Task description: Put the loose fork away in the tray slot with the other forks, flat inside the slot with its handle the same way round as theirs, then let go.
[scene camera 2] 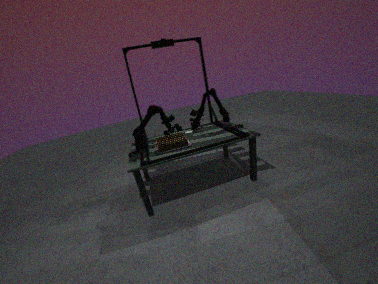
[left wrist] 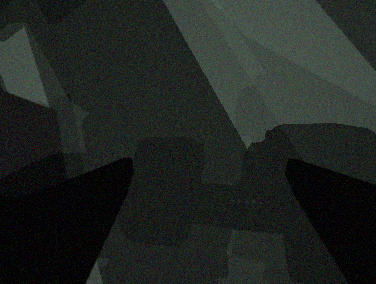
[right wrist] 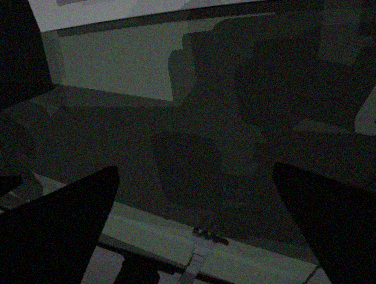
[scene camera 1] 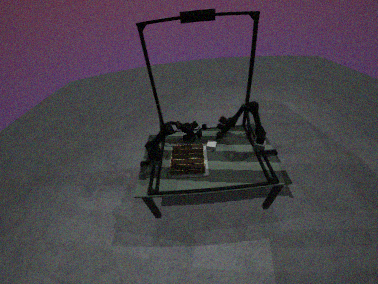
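The loose fork (right wrist: 199, 252) shows in the right wrist view at the bottom, its tines on the table and its handle crossing the table's edge. I cannot make it out in the scene views or the left wrist view. My right gripper (right wrist: 197, 171) (scene camera 1: 200, 134) is open and empty, in front of the fork's tine end. My left gripper (left wrist: 208, 165) (scene camera 1: 219, 135) is open and empty, low over the far part of the table. The brown slotted tray (scene camera 1: 187, 160) (scene camera 2: 172, 148) stands at the left of the table. The forks inside it are too dark to tell apart.
A small white block (scene camera 1: 212, 144) lies by the tray's far right corner. A small black block (scene camera 1: 204, 126) (right wrist: 138, 270) is at the table's far edge, beside the fork's handle. The two grippers are close together. A dark overhead frame (scene camera 1: 152, 75) (scene camera 2: 132, 82) rises behind the table.
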